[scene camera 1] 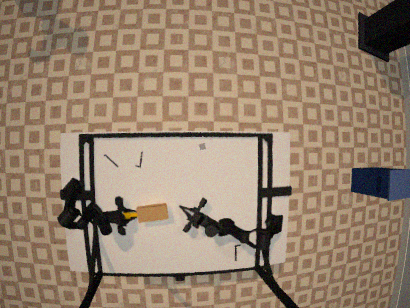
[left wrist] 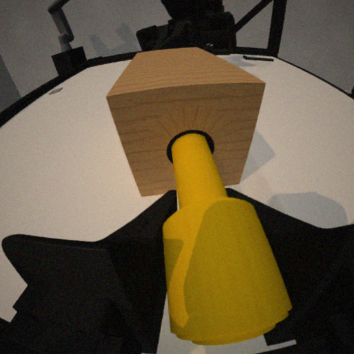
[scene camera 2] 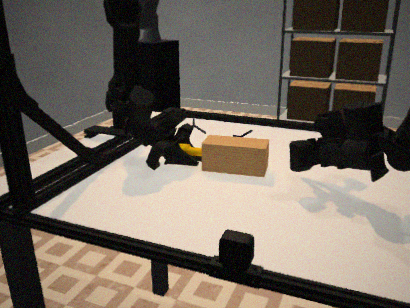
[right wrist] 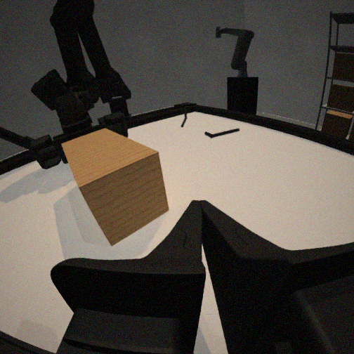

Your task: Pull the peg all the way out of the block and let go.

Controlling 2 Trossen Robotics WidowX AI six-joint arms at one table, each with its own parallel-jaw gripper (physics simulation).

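Places are measured from the left arm's base along level axes (x ahead, y left, z up), in millimetres.
Where they show: left gripper, fingertip midpoint: [scene camera 1: 136, 214] [scene camera 2: 200, 162]; right gripper, fingertip midpoint: [scene camera 1: 179, 205]; left arm's base, link origin: [scene camera 1: 75, 186] [scene camera 2: 123, 128]; right arm's base, link origin: [scene camera 1: 271, 220].
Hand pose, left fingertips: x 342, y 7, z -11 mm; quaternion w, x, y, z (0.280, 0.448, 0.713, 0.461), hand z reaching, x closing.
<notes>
Each offset is from my left fingertips to the top centre of the thing. "*": to the spot under its first point.
The wooden block {dx +71, dy +49, dz +60 mm} [scene camera 1: 152, 212] [scene camera 2: 235, 156] [left wrist: 185, 90] [right wrist: 127, 182] is near the middle of the table, seemingly a little above its surface, with a dark round hole in its left end. The yellow peg {dx -4, dy +2, dz +42 mm} [scene camera 1: 130, 215] [scene camera 2: 190, 149] [left wrist: 225, 265] has a thick handle and a thinner shaft. Its shaft enters the hole; the tip is hidden inside. My left gripper [scene camera 1: 134, 215] [scene camera 2: 196, 157] [left wrist: 199, 195] is shut on the peg's handle. My right gripper [scene camera 1: 181, 207] [scene camera 2: 295, 155] [right wrist: 197, 206] is shut and empty, to the right of the block and apart from it.
A black frame [scene camera 1: 175, 135] [scene camera 2: 115, 243] surrounds the white table. Thin black angled pieces {dx -97, dy +258, dz -3 mm} [scene camera 1: 140, 161] [right wrist: 225, 133] lie toward the far side, another {dx +575, dy +10, dz -1 mm} [scene camera 1: 236, 252] at the lower right, and a small grey square {* dx +162, dy +445, dz -5 mm} [scene camera 1: 202, 146] lies near the far rail.
</notes>
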